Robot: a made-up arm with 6 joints.
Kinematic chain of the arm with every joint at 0, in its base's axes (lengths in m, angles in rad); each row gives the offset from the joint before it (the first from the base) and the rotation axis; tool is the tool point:
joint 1: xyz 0 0 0.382 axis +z
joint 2: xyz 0.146 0 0 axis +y
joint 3: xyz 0 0 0.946 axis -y
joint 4: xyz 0 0 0.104 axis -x
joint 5: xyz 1.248 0 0 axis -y
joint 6: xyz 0.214 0 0 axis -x
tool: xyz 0 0 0
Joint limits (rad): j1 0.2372..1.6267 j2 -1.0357..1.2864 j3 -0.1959..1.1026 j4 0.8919..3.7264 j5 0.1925..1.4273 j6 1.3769..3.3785
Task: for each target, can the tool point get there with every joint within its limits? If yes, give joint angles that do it. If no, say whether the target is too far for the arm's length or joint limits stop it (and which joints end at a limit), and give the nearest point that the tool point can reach.
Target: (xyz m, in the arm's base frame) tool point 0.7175 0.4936 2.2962
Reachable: yes | joints 0.3983 -0.2261 0.4626 1.1541 1.1260 3.0967
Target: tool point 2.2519 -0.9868 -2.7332
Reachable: no: too far | nearest point 1.3976 0.2962 -0.7531 | short by 2.509 m
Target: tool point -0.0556 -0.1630 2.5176
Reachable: yes | joints 1.3258 -0.6003 0.8636 3.0596 0.9618 3.1582
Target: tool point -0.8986 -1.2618 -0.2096
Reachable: no: joint limits stop it (at a limit: joint 2, joint 3, joint 4, joint 5) | nearest point -0.9070 -1.2736 1.8152 | short by 2.025 m
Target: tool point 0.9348 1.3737 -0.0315
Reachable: yes | joints 0.9984 0.8012 -0.0518 3.3701 1.0366 2.1429
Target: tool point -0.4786 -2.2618 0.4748
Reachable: no: joint limits stop it (at a limit: joint 2, joint 3, joint 4, joint 5) | nearest point -0.3237 -1.5297 1.8152 | short by 1.535 m
